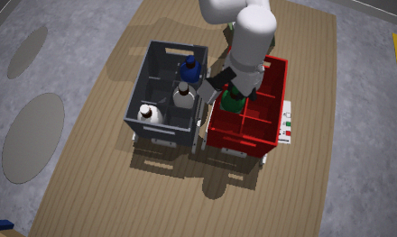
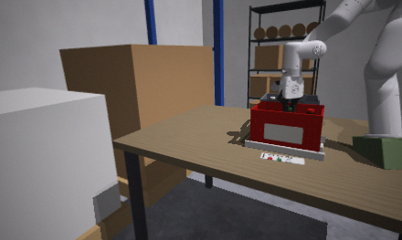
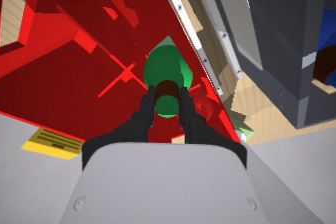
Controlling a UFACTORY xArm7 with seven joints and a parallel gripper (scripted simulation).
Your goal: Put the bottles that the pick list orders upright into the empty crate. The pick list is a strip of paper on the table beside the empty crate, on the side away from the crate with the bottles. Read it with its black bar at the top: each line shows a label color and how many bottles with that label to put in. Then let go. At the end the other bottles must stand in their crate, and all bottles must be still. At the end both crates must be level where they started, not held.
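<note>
My gripper is now 70 mm above the green bottle. The rest, counted from my hand: red-label bottle (90 mm behind, 10 mm to the left, 70 mm below); red crate (10 mm ahead, 40 mm to the left, 80 mm below); blue-label bottle (100 mm behind, 140 mm to the right, 70 mm below).
</note>
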